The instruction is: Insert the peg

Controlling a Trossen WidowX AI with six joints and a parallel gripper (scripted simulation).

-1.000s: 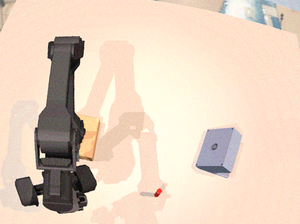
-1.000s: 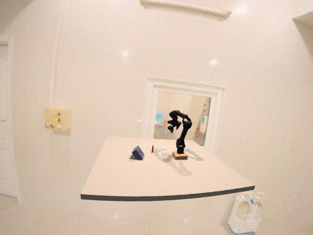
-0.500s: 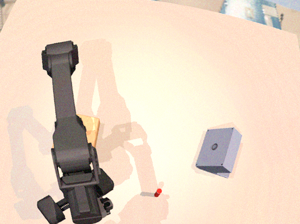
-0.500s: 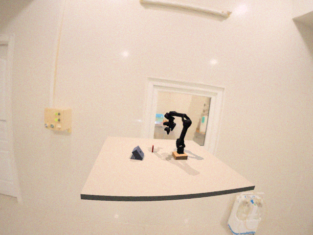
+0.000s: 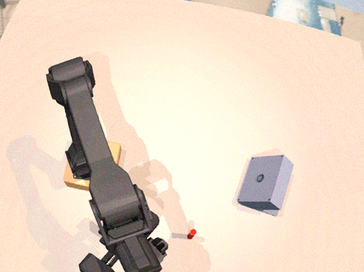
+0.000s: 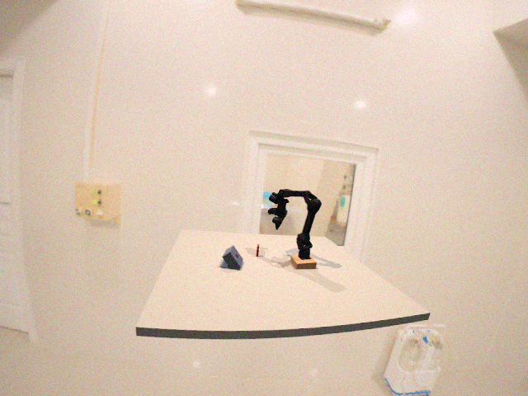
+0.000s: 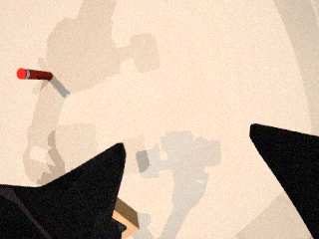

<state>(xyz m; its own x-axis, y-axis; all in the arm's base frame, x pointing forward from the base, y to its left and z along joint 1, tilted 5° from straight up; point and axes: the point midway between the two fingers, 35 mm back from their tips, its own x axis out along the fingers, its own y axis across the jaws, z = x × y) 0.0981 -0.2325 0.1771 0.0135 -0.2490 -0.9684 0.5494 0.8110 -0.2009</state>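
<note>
My gripper tip is 160 mm short of the red round peg, 130 mm above it and 90 mm to the right of it. From my gripper tip the other things lie so: blue-grey sloped panel: 350 mm ahead, 230 mm to the left, 140 mm below.
</note>
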